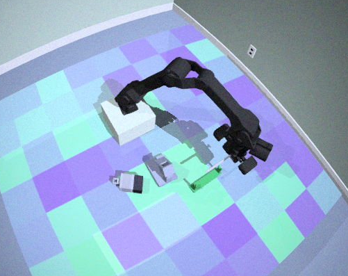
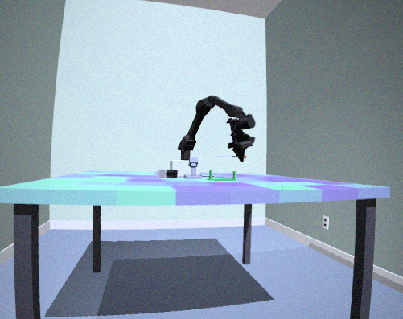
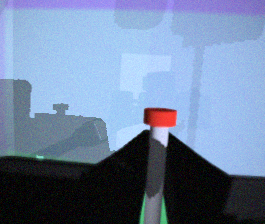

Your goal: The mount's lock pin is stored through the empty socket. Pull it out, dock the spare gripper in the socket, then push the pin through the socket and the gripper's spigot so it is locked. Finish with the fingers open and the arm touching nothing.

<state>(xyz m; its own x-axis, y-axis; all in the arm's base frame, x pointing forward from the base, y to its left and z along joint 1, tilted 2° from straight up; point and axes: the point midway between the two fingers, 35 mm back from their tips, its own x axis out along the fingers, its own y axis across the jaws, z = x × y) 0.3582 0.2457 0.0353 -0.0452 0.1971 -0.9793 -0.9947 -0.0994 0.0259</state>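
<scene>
My gripper tip is 100 mm to the left of the green rack, 70 mm above it and 20 mm short of it. The rest, counted from my gripper tip: spare gripper: 380 mm to the right, 100 mm behind, 70 mm below; grey mount: 230 mm to the right, 80 mm behind, 40 mm below.
</scene>
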